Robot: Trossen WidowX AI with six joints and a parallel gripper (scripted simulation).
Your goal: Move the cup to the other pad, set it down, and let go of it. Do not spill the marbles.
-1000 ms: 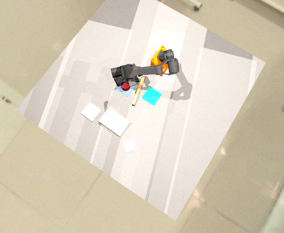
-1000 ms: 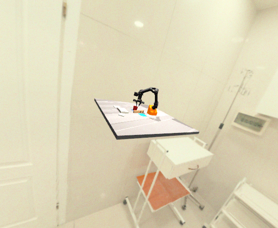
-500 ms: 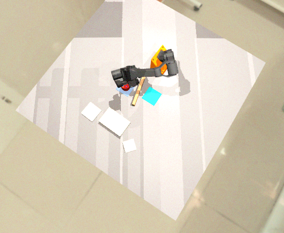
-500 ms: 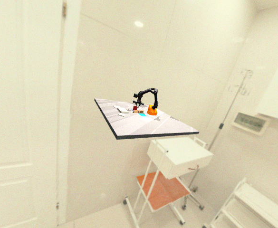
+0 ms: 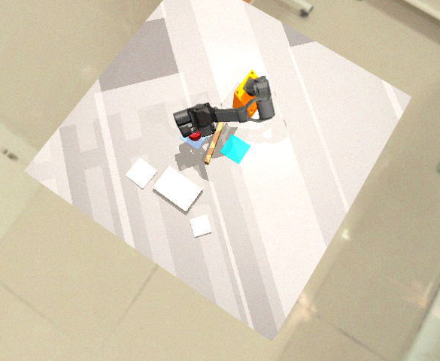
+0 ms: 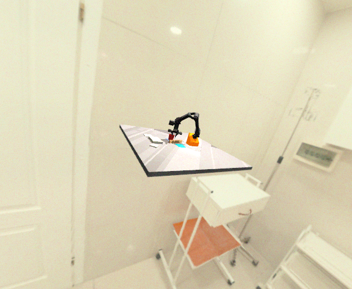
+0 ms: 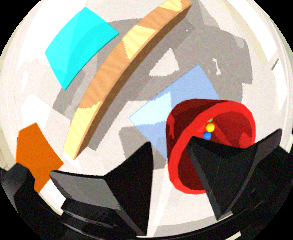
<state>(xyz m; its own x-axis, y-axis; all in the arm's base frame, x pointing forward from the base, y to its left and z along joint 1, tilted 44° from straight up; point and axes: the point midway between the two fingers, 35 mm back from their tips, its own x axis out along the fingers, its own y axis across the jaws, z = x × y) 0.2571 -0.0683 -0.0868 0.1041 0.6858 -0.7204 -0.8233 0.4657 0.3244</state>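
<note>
Right now the pale blue pad is 50 mm below my gripper tip, 30 mm ahead of it and 20 mm to the right of it. The rest, counted from my gripper tip: red cup 30 mm ahead, 20 mm to the right; wooden bar 80 mm to the left, 30 mm below, 10 mm ahead; cyan pad 170 mm to the left, 50 mm below.
</note>
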